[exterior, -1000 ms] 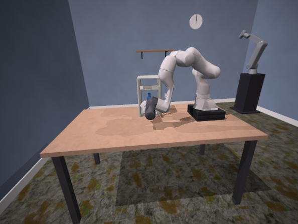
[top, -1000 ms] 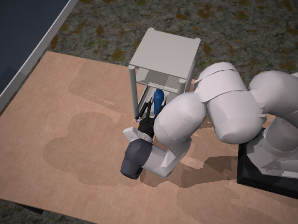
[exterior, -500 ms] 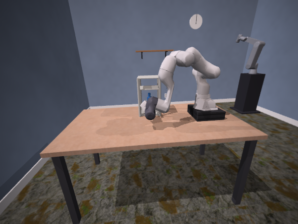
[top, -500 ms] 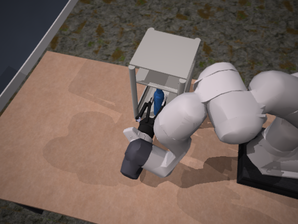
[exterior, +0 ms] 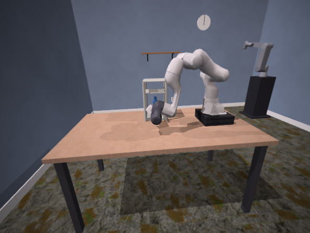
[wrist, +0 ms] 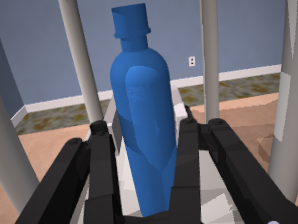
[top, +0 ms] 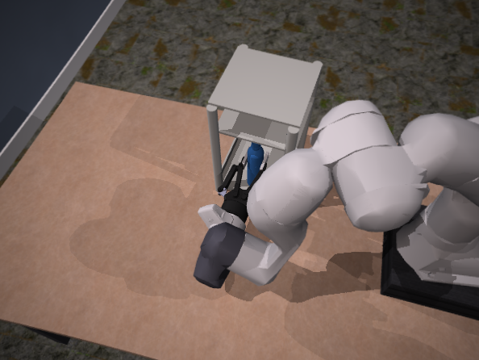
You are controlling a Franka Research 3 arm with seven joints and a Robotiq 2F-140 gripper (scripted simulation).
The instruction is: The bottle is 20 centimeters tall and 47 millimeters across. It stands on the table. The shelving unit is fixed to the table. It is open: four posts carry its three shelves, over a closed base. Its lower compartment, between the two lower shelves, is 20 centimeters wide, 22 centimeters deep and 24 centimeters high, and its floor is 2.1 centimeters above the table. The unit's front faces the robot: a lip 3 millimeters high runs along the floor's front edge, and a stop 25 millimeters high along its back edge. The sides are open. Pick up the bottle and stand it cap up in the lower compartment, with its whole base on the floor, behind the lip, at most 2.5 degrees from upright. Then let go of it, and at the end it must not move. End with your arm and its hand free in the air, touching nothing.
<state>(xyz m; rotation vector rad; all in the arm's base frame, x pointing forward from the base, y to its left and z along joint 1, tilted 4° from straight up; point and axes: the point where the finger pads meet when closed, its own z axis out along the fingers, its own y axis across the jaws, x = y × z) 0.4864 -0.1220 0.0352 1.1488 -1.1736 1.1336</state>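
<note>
My hand is 6 cm to the left of the grey shelving unit, 5 cm below it and 1 cm past it.
</note>
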